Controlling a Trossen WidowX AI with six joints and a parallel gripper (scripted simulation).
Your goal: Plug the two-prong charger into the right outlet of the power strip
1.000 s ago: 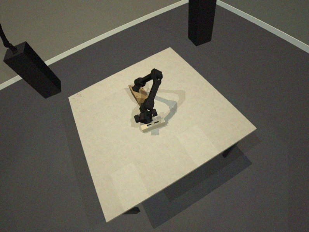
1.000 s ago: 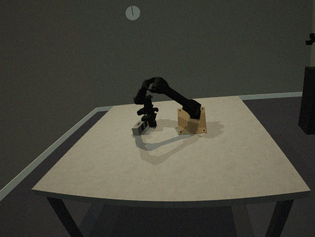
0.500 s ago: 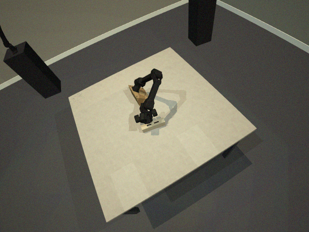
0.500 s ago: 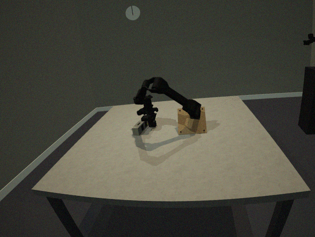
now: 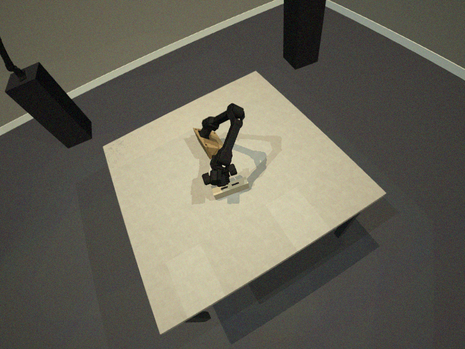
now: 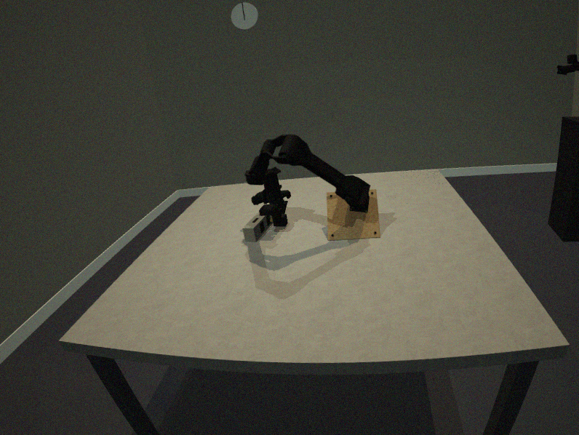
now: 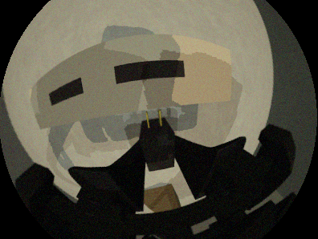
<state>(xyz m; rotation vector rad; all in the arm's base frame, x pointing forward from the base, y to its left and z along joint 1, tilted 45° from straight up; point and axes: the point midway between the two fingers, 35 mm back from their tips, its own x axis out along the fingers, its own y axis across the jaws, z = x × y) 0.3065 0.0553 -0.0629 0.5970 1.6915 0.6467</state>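
Right now my gripper tip is 2 cm short of the black two-prong charger and 1 cm below it.
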